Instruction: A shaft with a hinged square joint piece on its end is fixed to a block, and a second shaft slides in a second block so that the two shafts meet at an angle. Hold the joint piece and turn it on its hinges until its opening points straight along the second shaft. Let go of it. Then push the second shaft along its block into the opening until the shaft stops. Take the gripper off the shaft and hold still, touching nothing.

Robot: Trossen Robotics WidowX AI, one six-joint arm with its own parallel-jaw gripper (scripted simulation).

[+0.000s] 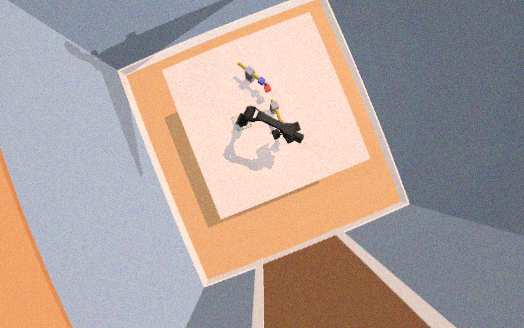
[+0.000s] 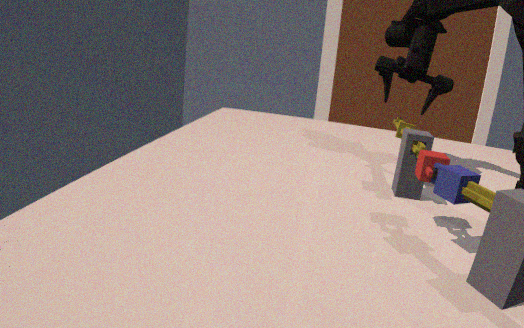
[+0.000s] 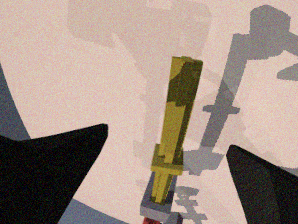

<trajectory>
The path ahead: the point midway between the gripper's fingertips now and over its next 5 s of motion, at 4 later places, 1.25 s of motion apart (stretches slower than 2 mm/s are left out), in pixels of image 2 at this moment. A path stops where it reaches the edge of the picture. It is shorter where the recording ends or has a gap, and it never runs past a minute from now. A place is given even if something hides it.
My gripper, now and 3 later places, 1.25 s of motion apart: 403,108; 396,139; 399,141; 402,147
</trajectory>
